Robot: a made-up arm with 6 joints. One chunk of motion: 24 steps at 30 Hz.
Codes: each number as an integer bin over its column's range. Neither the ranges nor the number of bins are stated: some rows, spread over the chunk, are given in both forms.
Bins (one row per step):
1: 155 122 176 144 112 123
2: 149 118 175 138 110 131
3: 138 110 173 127 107 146
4: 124 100 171 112 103 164
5: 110 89 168 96 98 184
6: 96 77 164 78 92 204
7: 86 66 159 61 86 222
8: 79 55 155 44 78 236
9: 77 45 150 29 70 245
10: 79 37 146 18 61 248
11: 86 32 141 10 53 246
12: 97 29 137 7 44 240
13: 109 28 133 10 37 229
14: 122 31 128 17 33 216
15: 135 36 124 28 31 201
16: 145 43 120 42 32 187
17: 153 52 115 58 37 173
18: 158 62 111 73 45 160
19: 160 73 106 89 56 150
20: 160 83 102 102 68 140
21: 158 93 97 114 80 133
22: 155 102 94 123 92 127
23: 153 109 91 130 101 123
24: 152 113 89 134 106 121
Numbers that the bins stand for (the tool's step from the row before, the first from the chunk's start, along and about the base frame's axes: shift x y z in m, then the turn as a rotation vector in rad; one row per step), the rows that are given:
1: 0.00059 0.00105 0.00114 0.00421 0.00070 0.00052
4: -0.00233 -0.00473 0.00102 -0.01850 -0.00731 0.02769
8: -0.00656 -0.01655 0.00065 -0.06677 -0.02956 0.07541
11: -0.00591 -0.02259 0.00032 -0.09090 -0.05182 0.08204
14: -0.00252 -0.02285 0.00001 -0.08593 -0.06962 0.06215
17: 0.00040 -0.01734 -0.00029 -0.05683 -0.06606 0.03365
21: 0.00087 -0.00656 -0.00072 -0.01708 -0.02778 0.00715
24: 0.00031 -0.00131 -0.00091 -0.00289 -0.00464 -0.00081
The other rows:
2: 0.00002 0.00000 0.00112 -0.00005 -0.00108 0.00582
3: -0.00101 -0.00210 0.00107 -0.00785 -0.00375 0.01576
5: -0.00365 -0.00762 0.00095 -0.02986 -0.01176 0.04095
6: -0.00496 -0.01077 0.00086 -0.04264 -0.01710 0.05420
7: -0.00591 -0.01366 0.00074 -0.05470 -0.02244 0.06613
9: -0.00675 -0.01918 0.00053 -0.07742 -0.03669 0.08137
10: -0.00656 -0.02128 0.00044 -0.08522 -0.04470 0.08336
12: -0.00487 -0.02338 0.00022 -0.09303 -0.05983 0.07806
13: -0.00374 -0.02364 0.00013 -0.09090 -0.06606 0.07077
15: -0.00129 -0.02154 -0.00008 -0.07813 -0.07140 0.05221
16: -0.00035 -0.01970 -0.00018 -0.06819 -0.07051 0.04293
18: 0.00087 -0.01471 -0.00039 -0.04618 -0.05894 0.02504
19: 0.00106 -0.01182 -0.00051 -0.03483 -0.04915 0.01841
20: 0.00106 -0.00919 -0.00060 -0.02560 -0.03847 0.01178
22: 0.00059 -0.00420 -0.00079 -0.01069 -0.01710 0.00317
23: 0.00040 -0.00236 -0.00086 -0.00573 -0.00909 0.00052

